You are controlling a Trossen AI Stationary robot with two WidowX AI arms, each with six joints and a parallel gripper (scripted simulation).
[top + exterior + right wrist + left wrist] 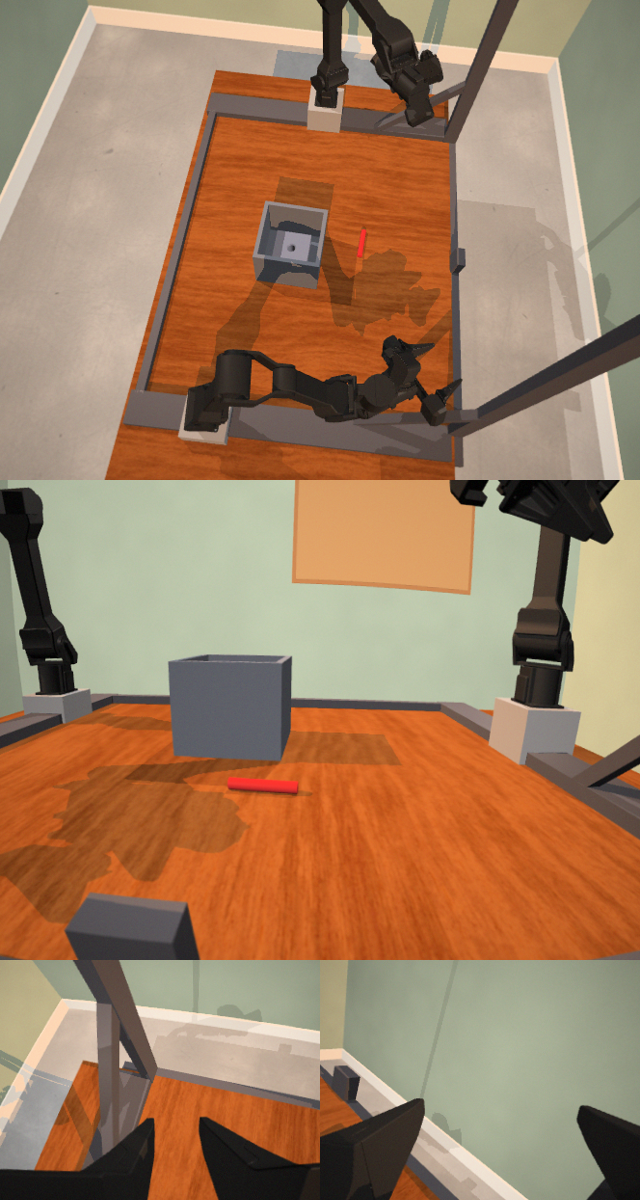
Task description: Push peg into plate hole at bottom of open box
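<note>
My right gripper is now 290 mm above the red peg, 280 mm to the right of it and 40 mm short of it. The rest, counted from my right hand: pale plate: 380 mm to the left, 260 mm below, 210 mm ahead.
</note>
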